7 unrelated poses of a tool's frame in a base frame.
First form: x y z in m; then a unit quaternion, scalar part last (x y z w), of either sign.
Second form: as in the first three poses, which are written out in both.
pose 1, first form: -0.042, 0.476, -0.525, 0.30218, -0.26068, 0.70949, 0.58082
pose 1, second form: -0.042, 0.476, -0.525, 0.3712, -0.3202, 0.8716, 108.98
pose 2, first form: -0.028, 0.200, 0.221, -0.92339, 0.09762, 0.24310, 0.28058
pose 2, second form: -0.028, 0.200, 0.221, -0.9620, 0.1017, 0.2533, 147.41
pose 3, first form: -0.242, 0.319, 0.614, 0.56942, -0.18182, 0.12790, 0.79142
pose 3, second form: -0.242, 0.319, 0.614, 0.9315, -0.2974, 0.2092, 75.36
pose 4, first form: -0.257, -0.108, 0.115, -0.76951, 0.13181, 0.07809, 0.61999
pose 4, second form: -0.257, -0.108, 0.115, -0.9808, 0.1680, 0.0995, 103.37
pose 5, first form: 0.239, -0.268, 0.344, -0.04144, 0.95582, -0.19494, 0.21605
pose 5, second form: 0.239, -0.268, 0.344, -0.0424, 0.9789, -0.1997, 155.05
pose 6, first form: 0.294, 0.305, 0.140, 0.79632, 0.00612, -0.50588, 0.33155
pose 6, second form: 0.294, 0.305, 0.140, 0.8441, 0.0065, -0.5362, 141.27
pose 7, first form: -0.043, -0.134, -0.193, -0.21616, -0.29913, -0.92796, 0.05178
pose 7, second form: -0.043, -0.134, -0.193, -0.2165, -0.2995, -0.9292, 174.06
